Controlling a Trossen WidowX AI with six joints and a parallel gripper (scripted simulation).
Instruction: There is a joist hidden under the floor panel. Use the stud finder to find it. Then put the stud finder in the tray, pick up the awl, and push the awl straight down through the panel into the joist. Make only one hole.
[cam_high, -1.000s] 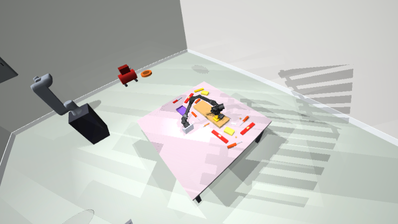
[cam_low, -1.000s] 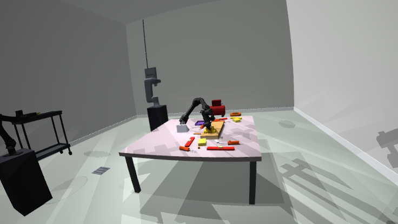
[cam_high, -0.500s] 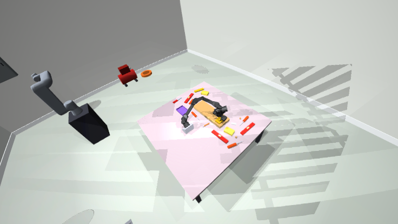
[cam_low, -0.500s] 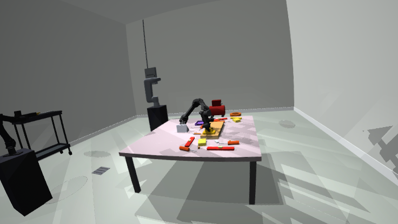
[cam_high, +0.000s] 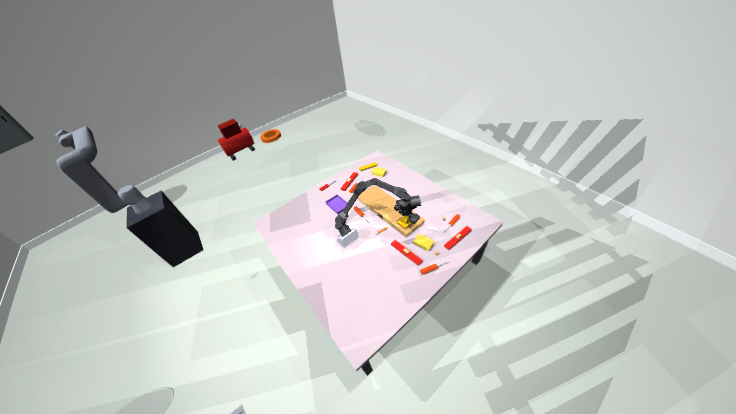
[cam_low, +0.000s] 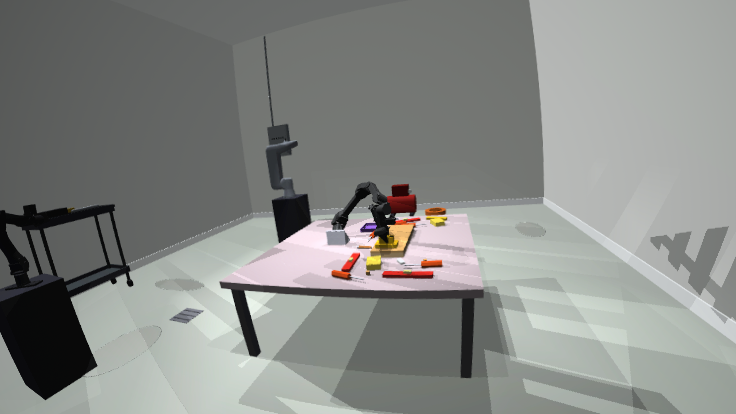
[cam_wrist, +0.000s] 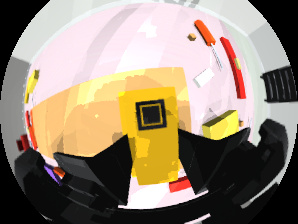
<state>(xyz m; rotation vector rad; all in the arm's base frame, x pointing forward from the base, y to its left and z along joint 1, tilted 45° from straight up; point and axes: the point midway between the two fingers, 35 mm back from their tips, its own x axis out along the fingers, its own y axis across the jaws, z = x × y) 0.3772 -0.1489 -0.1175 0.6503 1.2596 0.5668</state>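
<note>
My gripper tip is now 260 mm past the purple tray, 510 mm to the right of it and 50 mm above it. The rest, counted from my gripper tip: yellow stud finder: 10 mm ahead, 20 mm above; orange-handled awl: 200 mm behind, 90 mm to the left, 60 mm below.
</note>
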